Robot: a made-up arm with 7 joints.
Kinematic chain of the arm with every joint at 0, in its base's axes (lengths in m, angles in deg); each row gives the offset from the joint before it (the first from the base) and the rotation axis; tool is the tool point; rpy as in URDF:
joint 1: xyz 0 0 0.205 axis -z
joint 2: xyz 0 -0.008 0.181 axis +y
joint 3: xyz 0 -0.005 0.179 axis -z
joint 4: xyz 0 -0.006 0.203 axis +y
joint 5: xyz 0 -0.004 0.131 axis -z
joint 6: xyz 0 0 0.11 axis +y
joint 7: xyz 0 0 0.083 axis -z
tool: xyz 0 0 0 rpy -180 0 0
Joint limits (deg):
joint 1: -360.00..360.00
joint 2: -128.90..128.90
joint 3: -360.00..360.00
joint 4: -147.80..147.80
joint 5: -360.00..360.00
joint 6: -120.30..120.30
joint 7: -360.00..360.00
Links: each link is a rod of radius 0.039 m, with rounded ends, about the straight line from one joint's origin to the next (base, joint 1, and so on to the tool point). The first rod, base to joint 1, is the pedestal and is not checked.
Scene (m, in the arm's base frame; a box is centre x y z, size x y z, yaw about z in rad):
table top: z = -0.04
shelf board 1: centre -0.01 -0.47 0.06 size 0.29 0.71 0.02 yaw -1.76
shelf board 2: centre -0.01 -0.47 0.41 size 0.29 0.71 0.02 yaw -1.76
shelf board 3: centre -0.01 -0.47 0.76 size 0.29 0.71 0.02 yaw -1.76
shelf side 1: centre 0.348 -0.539 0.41 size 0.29 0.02 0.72 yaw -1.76
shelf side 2: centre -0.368 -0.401 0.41 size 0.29 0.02 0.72 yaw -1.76
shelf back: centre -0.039 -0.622 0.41 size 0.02 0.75 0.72 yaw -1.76
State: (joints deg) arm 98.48 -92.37 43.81 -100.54 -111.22 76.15 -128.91
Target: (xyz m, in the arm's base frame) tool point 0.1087 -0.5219 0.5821
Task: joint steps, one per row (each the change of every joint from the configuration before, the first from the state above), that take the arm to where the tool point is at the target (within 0.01 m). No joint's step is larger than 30 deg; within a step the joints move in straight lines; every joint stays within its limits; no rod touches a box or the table.
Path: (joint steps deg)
1: -19.53 4.34 -1.41 25.52 3.64 5.08 6.50
2: -19.53 4.34 -1.40 25.52 3.64 5.09 6.50
3: -19.53 4.34 -1.41 25.52 3.64 5.08 6.49
4: -19.53 4.34 -1.40 25.52 3.64 5.09 6.50
5: -19.53 4.34 -1.41 25.52 3.64 5.08 6.50
6: 12.98 23.41 -5.27 19.36 9.29 4.68 -8.12
7: 12.99 23.42 -5.28 19.35 9.29 4.69 -8.13
8: 12.98 23.41 -5.28 19.35 9.29 4.68 -8.12
9: 12.98 23.41 -5.28 19.35 9.29 4.68 -8.12
10: 7.81 11.71 6.19 -26.63 -6.77 0.00 0.00
11: 7.80 11.72 6.19 -26.63 -6.77 0.00 0.00
12: 7.81 11.71 6.20 -26.63 -6.78 0.00 0.00

